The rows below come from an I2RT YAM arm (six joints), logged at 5 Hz.
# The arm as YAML. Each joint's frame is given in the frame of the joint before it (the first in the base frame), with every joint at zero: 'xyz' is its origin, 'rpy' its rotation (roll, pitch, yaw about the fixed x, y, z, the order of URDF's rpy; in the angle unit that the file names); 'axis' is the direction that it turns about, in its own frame. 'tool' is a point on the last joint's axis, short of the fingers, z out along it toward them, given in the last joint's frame.
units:
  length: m
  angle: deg
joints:
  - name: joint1
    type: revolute
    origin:
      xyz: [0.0, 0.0, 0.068]
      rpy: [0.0, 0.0, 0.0]
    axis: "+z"
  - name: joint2
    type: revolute
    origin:
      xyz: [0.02, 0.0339, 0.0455]
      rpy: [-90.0, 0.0, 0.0]
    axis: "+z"
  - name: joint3
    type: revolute
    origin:
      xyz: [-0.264, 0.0, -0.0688]
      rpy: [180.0, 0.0, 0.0]
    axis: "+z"
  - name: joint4
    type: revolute
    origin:
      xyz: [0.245, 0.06, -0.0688]
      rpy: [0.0, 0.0, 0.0]
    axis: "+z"
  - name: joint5
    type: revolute
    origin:
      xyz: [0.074, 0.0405, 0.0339]
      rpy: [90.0, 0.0, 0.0]
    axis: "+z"
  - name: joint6
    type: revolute
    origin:
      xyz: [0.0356, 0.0, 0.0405]
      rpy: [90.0, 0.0, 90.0]
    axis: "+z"
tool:
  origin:
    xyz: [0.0, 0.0, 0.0]
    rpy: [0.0, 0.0, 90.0]
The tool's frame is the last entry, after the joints.
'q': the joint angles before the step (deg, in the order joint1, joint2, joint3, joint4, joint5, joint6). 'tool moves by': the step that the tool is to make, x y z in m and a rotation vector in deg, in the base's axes. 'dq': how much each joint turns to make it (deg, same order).
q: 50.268 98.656 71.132 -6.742 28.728 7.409
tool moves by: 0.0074 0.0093 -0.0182 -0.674 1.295 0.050
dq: 0.008 3.732 0.762 1.386 -0.359 0.499
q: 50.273 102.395 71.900 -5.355 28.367 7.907
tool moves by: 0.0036 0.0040 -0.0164 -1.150 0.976 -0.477
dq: -0.001 2.457 -0.253 1.040 0.372 0.338
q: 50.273 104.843 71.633 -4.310 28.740 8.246
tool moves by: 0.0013 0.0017 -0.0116 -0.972 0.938 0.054
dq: 0.004 1.478 -0.405 0.510 -0.101 0.055
